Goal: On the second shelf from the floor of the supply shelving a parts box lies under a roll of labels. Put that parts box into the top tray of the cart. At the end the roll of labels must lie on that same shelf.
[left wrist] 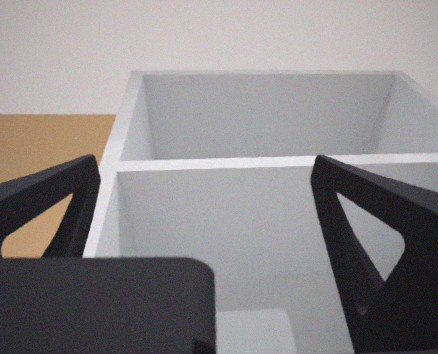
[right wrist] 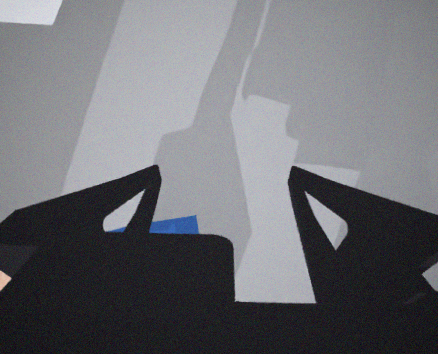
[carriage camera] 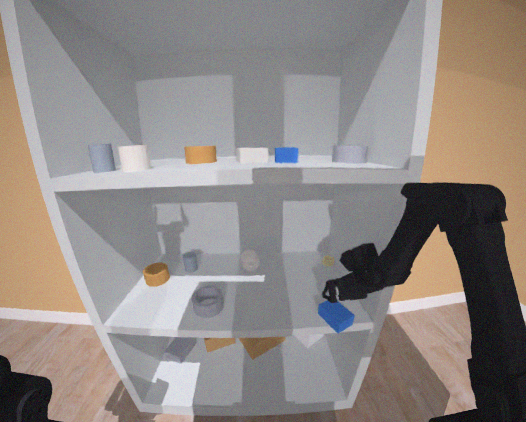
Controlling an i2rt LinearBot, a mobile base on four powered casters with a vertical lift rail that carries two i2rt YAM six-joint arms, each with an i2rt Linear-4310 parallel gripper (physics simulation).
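Frame: origin at the left arm's base, x ahead, y left, z up, level; metres.
Seen in the pictures: left gripper, between the fingertips: [left wrist: 207,167]; right gripper, between the fingertips: [right wrist: 224,173] [carriage camera: 333,294].
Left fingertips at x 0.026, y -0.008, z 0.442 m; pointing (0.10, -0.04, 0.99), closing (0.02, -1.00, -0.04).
Pixels of each thing's top centre, then the offset from my left fingertips to it.
- blue parts box, centre of its top: [right wrist: 140,303] [carriage camera: 336,309] dy -0.558, dx +0.334, dz -0.493 m
- grey ring-like roll, centre of its top: [carriage camera: 207,295] dy -0.156, dx +0.403, dz -0.485 m
- pale round thing, centre of its top: [carriage camera: 249,253] dy -0.285, dx +0.639, dz -0.463 m
- orange roll, centre of its top: [carriage camera: 155,268] dy +0.091, dx +0.546, dz -0.483 m
- blue-grey cylinder, centre of its top: [carriage camera: 189,255] dy -0.029, dx +0.624, dz -0.463 m
- small yellow thing, centre of its top: [carriage camera: 328,258] dy -0.633, dx +0.649, dz -0.508 m
A blue parts box [carriage camera: 336,316] [right wrist: 182,225] lies turned at an angle at the front right of the middle shelf board [carriage camera: 240,331], by its front edge. Nothing lies on top of it. My right gripper [carriage camera: 331,291] [right wrist: 224,173] is open and empty, just behind and above the box; the wrist hides most of the box in the right wrist view. A grey ring-like roll [carriage camera: 207,301] and a pale round thing [carriage camera: 250,260] are on the same shelf; I cannot tell which is the roll of labels. My left gripper [left wrist: 207,167] is open and empty, facing the shelving [left wrist: 210,163]. The cart does not show.
An orange roll [carriage camera: 156,274], a blue-grey cylinder [carriage camera: 190,261] and a small yellow thing [carriage camera: 328,261] are also on the middle shelf. The upper shelf [carriage camera: 150,180] bears several cylinders and boxes. Several boxes stand below. The shelving's side walls bound the reach.
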